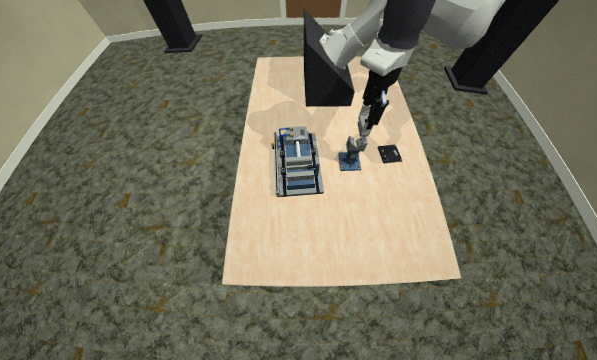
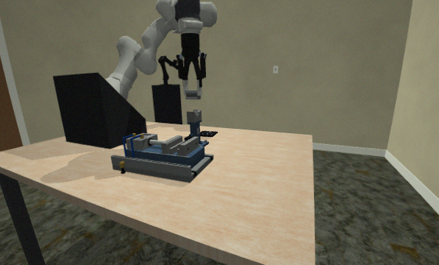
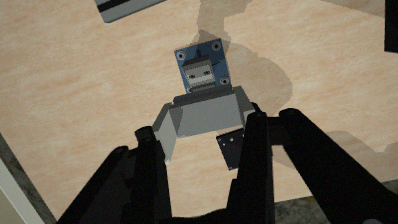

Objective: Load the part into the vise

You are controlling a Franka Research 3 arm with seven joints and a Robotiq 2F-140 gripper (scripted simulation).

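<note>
The grey part lies 30 mm below my hand. Also, from my hand: cylinder rod (230 mm to the right, 180 mm below, 20 mm ahead); work stop (170 mm to the right, 170 mm below, 90 mm ahead); moving jaw (220 mm to the right, 180 mm below, 70 mm ahead).
</note>
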